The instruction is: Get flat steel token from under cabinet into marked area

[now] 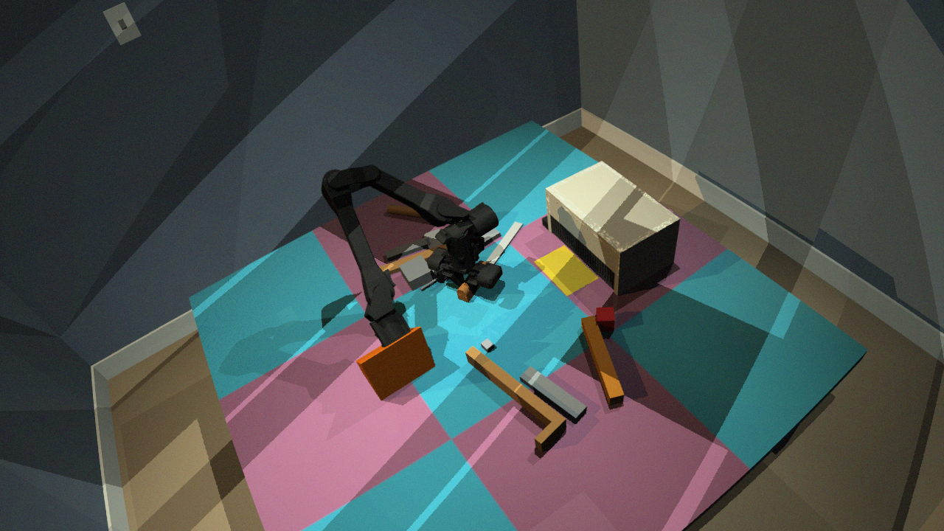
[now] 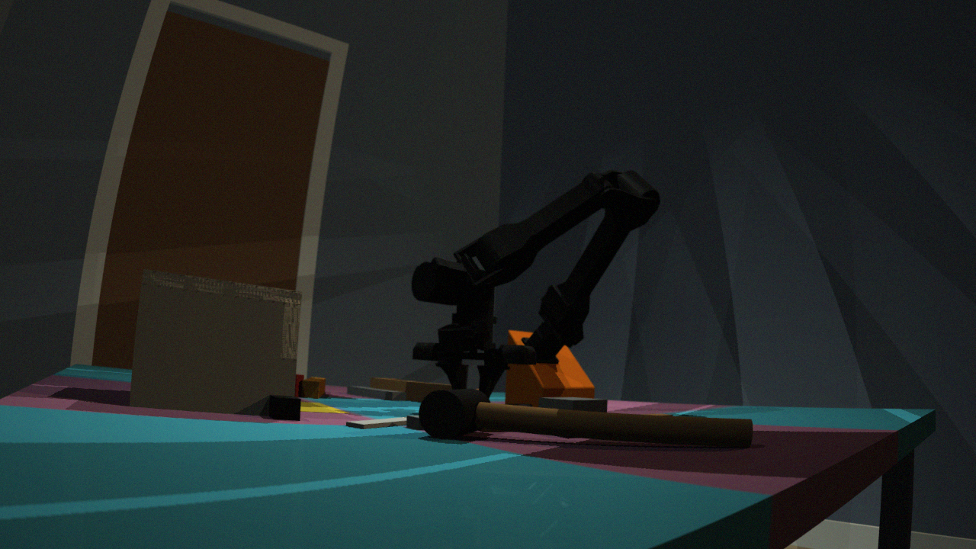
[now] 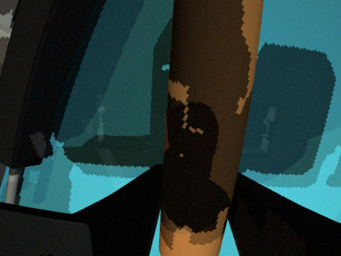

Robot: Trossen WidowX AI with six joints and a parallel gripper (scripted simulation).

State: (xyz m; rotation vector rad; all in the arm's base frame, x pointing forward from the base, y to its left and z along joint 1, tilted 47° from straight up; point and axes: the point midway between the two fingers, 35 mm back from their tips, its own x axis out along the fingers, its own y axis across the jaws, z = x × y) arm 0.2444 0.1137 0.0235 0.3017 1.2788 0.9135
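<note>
Right now the screwdriver is 90 mm to the left of my gripper tip and 20 mm behind it. From my gripper tip the other things lie so: long wooden stick: 190 mm to the left, 30 mm behind; small grey cube: 170 mm to the right, 70 mm behind; grey block: 140 mm to the left, 70 mm behind, 10 mm above.
</note>
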